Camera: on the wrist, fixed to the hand. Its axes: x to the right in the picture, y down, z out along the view.
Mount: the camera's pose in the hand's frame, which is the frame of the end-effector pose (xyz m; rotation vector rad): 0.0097 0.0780 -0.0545 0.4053 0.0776 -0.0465
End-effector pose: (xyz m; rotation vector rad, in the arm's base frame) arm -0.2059 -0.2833 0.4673 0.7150 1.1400 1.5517
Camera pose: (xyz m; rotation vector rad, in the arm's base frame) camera -0.2866 -0.2918 0.5180 0.8923 1.5419 1.3309
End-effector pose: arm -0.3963 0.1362 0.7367 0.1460 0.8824 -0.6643
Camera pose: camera -0.3820 0.2141 0.6831 0.5183 0.8185 -0.8809
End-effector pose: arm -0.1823 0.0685 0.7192 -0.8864 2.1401 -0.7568
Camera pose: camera -0.2575 0.1210 0.6920 -0.6997 1.9347 -1.2126
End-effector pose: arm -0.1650 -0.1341 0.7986 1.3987 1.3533 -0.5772
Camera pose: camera -0.1082 -0.0661 0.8347 1.7312 1.3831 -0.8716
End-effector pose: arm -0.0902 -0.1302 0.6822 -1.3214 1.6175 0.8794
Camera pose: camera -0.1771 -0.1679 0.6953 -1.1103 1.7077 0.4435
